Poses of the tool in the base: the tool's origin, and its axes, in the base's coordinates. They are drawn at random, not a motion.
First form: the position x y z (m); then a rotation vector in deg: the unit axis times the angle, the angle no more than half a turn.
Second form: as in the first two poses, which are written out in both.
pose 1, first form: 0.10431 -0.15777 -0.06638 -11.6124 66.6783 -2.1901
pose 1, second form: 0.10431 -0.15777 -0.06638 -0.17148 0.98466 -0.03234 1.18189
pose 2, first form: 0.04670 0.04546 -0.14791 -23.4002 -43.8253 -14.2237
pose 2, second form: 0.04670 0.04546 -0.14791 -0.45281 -0.84806 -0.27524 0.90194
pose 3, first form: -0.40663 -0.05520 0.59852 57.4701 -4.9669 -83.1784
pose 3, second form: -0.40663 -0.05520 0.59852 0.56776 -0.04907 -0.82173 1.76668
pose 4, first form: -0.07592 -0.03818 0.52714 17.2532 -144.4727 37.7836
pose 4, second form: -0.07592 -0.03818 0.52714 0.11477 -0.96107 0.25135 2.62367
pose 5, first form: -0.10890 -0.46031 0.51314 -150.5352 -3.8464 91.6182
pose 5, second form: -0.10890 -0.46031 0.51314 -0.85403 -0.02182 0.51977 3.07641
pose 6, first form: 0.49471 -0.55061 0.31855 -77.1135 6.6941 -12.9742
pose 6, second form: 0.49471 -0.55061 0.31855 -0.98255 0.08529 -0.16531 1.36979
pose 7, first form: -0.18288 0.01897 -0.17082 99.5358 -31.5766 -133.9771
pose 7, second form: -0.18288 0.01897 -0.17082 0.58597 -0.18589 -0.78872 2.96471
